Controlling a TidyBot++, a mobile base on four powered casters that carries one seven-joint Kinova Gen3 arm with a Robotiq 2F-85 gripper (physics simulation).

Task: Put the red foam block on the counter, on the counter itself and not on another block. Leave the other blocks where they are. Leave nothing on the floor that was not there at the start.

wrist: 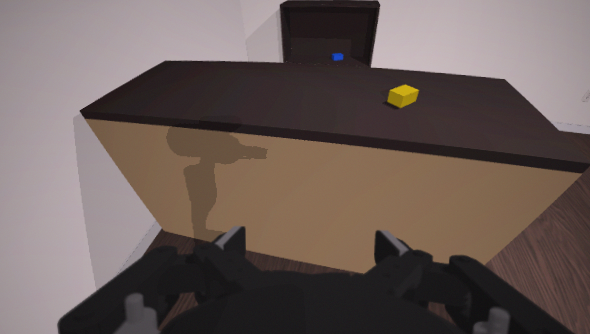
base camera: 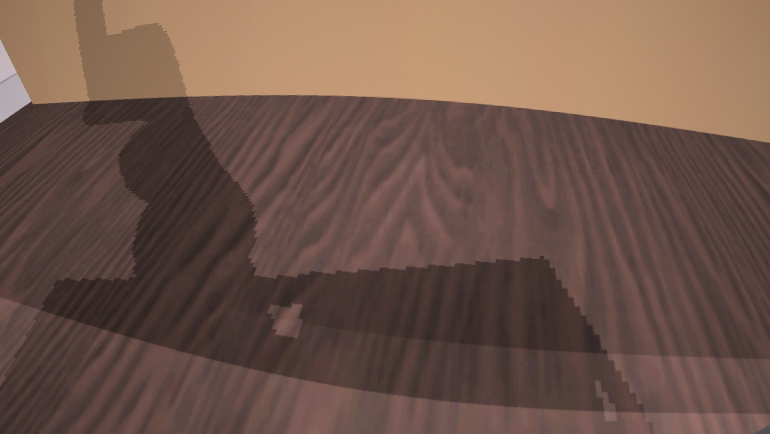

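Observation:
The counter (wrist: 300, 100) (base camera: 431, 48) has a dark top and a tan front; in the base camera view its tan front rises beyond the floor. A yellow block (wrist: 402, 96) lies on the counter top, right of the middle in the wrist view. A small blue block (wrist: 337, 57) shows farther back, inside or in front of a dark open box-like unit; which one I cannot tell. The red foam block does not show in either view. My gripper (wrist: 309, 243) is open with nothing between its fingers, in front of the counter's tan front in the wrist view.
The dark open unit (wrist: 376, 35) stands behind the counter. A pale wall (wrist: 40, 150) runs along the left side. Dark wooden floor (base camera: 404, 215) (wrist: 545, 255) lies in front of the counter and to its right. The robot's shadow falls on the floor and the counter's front.

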